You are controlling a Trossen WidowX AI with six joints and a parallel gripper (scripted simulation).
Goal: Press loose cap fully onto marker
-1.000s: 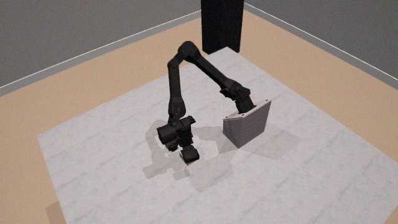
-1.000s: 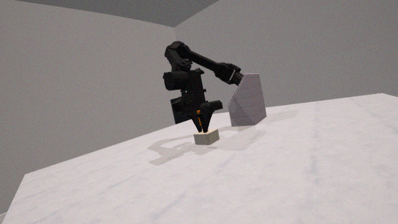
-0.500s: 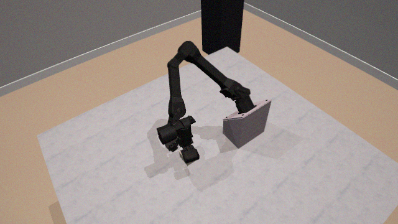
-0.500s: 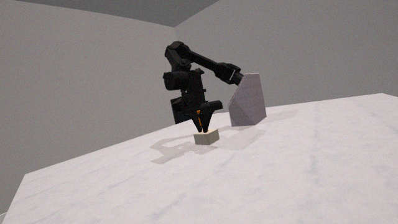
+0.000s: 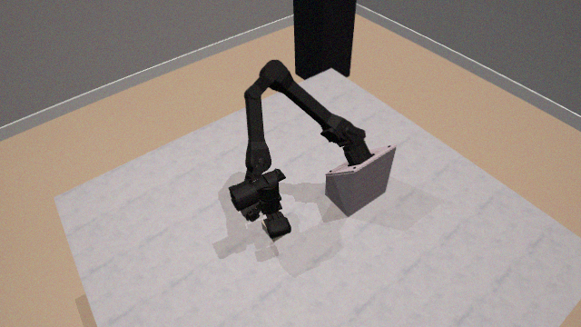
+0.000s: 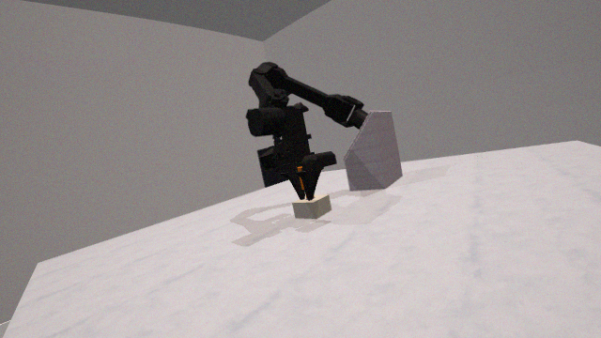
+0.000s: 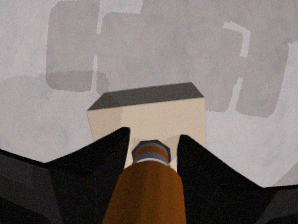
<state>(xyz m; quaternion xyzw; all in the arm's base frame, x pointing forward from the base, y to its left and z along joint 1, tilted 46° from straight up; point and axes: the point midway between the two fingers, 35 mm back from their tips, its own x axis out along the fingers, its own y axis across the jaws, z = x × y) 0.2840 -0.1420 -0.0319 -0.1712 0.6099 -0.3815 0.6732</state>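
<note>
My gripper tip is now 50 mm below the orange cap and 10 mm past it. Also, from my gripper tip: beige holder block: 20 mm below, 10 mm behind.
</note>
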